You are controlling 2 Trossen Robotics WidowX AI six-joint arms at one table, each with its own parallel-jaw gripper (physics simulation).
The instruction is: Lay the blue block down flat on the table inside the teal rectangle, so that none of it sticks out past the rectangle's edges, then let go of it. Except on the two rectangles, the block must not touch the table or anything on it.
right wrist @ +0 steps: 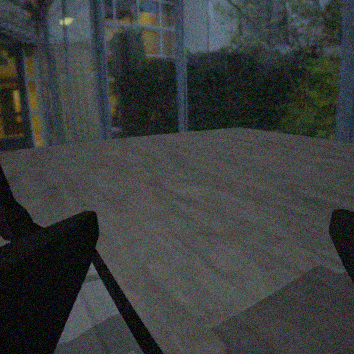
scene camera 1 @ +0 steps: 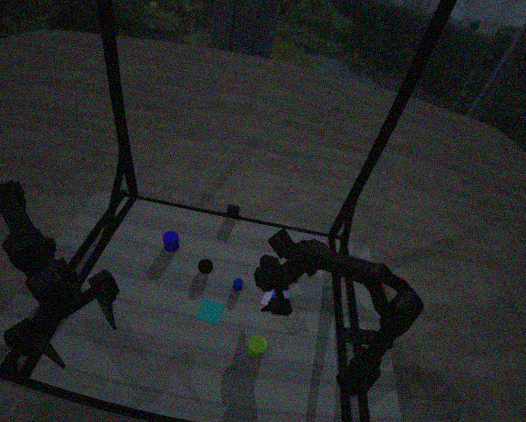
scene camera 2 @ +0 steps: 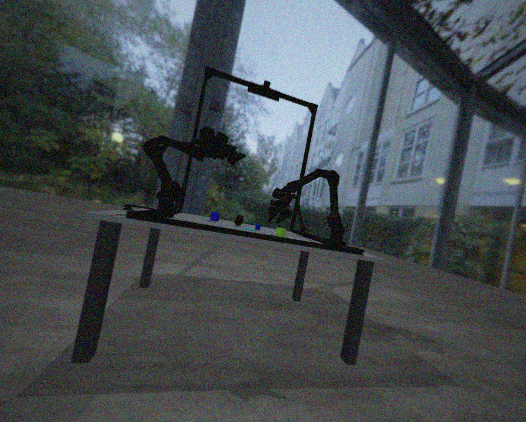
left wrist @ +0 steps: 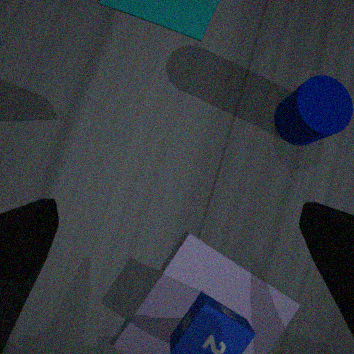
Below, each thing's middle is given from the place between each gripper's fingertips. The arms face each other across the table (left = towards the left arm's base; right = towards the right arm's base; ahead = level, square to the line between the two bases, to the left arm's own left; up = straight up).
My right hand is 340 mm above the teal rectangle [left wrist: 194,26], 270 mm past it and 120 mm to the right of it. The rest, counted from my right hand: pale lilac rectangle [left wrist: 195,267] (380 mm behind, 340 mm below, 310 mm to the left).
The pale lilac rectangle is 4 cm behind my left hand, 6 cm to the left of it and 6 cm below it. Also, from my left hand: teal rectangle (6 cm ahead, 13 cm to the right, 6 cm below).
